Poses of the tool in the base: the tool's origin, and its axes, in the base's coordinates. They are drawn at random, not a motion.
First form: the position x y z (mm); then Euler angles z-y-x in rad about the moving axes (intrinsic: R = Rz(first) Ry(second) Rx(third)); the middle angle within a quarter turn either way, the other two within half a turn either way.
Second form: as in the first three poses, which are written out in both.
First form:
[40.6 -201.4 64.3 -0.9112 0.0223 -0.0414]
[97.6 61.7 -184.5 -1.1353 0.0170 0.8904]
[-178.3 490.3 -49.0 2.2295 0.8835 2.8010]
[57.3 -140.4 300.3 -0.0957 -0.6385 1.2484]
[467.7 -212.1 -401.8 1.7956 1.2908 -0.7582]
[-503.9 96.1 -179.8 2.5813 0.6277 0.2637]
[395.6 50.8 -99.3 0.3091 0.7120 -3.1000]
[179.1 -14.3 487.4 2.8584 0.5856 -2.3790]
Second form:
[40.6 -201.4 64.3 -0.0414 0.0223 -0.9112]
[97.6 61.7 -184.5 0.8904 0.0170 -1.1353]
[-178.3 490.3 -49.0 2.8010 0.8835 2.2295]
[57.3 -140.4 300.3 1.2484 -0.6385 -0.0957]
[467.7 -212.1 -401.8 -0.7582 1.2908 1.7956]
[-503.9 96.1 -179.8 0.2637 0.6277 2.5813]
[395.6 50.8 -99.3 -3.1000 0.7120 0.3091]
[179.1 -14.3 487.4 -2.3790 0.5856 2.8584]

